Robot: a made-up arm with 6 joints.
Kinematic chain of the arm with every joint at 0, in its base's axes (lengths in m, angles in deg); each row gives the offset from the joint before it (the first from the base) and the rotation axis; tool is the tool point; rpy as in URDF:
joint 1: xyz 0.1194 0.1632 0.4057 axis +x
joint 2: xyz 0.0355 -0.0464 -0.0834 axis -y
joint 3: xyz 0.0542 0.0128 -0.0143 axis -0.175 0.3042 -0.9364
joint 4: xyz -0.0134 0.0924 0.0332 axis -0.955 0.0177 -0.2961
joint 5: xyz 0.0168 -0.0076 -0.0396 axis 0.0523 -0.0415 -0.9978
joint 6: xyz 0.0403 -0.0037 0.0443 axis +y
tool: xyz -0.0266 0.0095 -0.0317 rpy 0 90 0
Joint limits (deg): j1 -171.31..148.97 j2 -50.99..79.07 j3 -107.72..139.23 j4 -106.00..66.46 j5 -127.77..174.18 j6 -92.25..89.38
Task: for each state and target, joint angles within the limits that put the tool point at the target. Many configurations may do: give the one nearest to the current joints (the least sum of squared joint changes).
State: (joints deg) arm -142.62 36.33 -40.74 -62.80 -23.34 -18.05
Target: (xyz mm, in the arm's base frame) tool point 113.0 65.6 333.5
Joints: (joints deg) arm -101.59 57.84 -38.58 -64.50 -30.28 -42.39
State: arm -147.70 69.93 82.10 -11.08 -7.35 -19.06
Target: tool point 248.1 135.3 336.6
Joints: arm -169.79 69.34 48.79 -38.28 -27.78 -35.76
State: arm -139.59 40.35 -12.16 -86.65 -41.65 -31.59
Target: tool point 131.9 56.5 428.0
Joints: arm -162.53 43.97 -22.87 -75.47 -42.32 -25.10
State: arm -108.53 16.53 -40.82 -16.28 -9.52 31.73
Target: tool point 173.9 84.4 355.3
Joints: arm -97.27 11.65 -24.17 -20.33 -9.77 16.38
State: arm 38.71 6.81 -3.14 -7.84 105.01 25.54
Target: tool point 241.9 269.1 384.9
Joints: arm 53.15 -6.33 18.87 -16.35 102.51 23.03
